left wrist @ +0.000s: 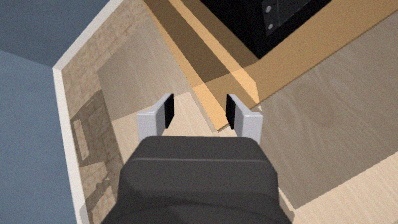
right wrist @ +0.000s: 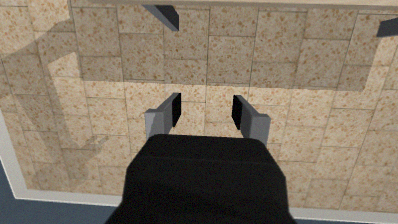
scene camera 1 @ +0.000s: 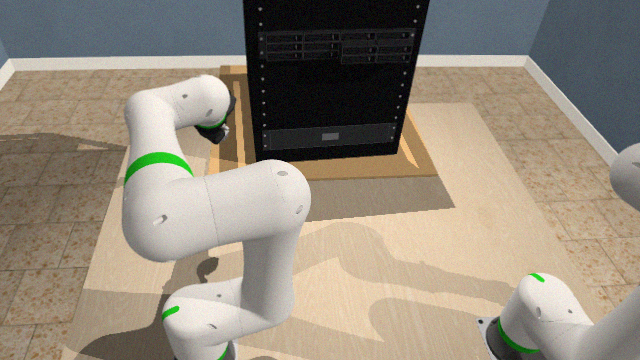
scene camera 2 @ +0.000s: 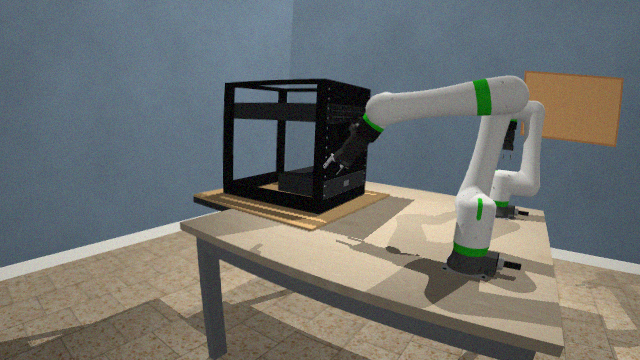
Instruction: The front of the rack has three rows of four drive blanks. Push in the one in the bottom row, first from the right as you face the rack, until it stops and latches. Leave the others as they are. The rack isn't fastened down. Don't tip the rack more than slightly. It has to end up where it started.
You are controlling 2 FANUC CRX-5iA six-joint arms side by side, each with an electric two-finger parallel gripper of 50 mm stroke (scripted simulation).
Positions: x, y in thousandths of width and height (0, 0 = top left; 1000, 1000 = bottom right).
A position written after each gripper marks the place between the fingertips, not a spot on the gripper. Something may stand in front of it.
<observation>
In view: the left gripper (left wrist: 504, 467), the right gripper (right wrist: 519, 467), a black rack (scene camera 1: 493, 304) and a wooden board (scene camera 1: 645, 443).
The black rack also shows in scene camera 2 (scene camera 2: 512, 529). The wooden board is seen too in the left wrist view (left wrist: 541, 279) and in scene camera 2 (scene camera 2: 482, 615). The right wrist view misses the black rack: it is out of frame.
</observation>
